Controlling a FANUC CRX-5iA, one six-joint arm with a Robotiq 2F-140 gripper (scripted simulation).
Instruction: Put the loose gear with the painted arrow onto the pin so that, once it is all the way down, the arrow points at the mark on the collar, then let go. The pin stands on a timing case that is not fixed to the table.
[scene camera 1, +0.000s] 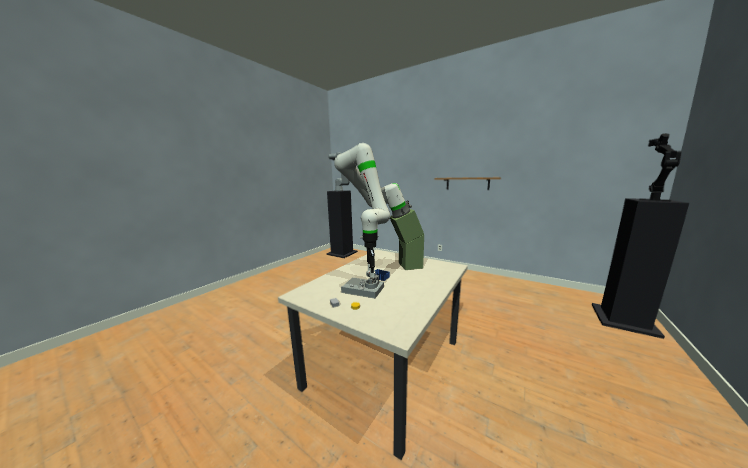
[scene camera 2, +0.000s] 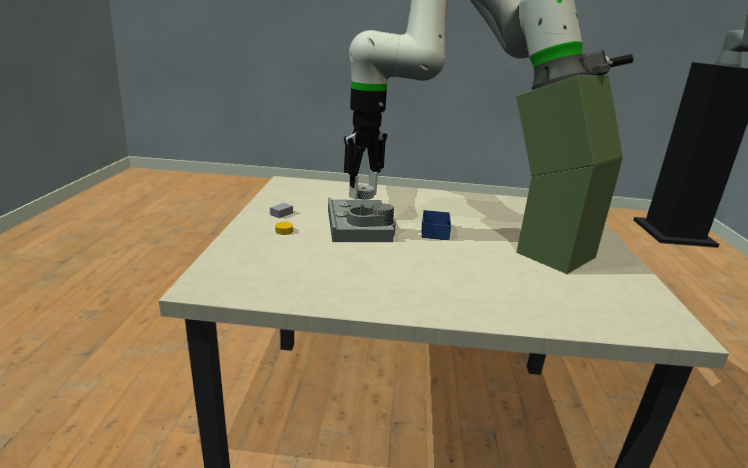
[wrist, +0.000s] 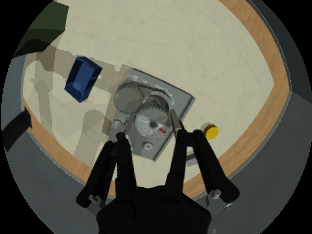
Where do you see a grey gear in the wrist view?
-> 152, 121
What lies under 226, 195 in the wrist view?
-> My gripper.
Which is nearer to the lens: the blue box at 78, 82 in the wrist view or the grey timing case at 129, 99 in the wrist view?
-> The grey timing case.
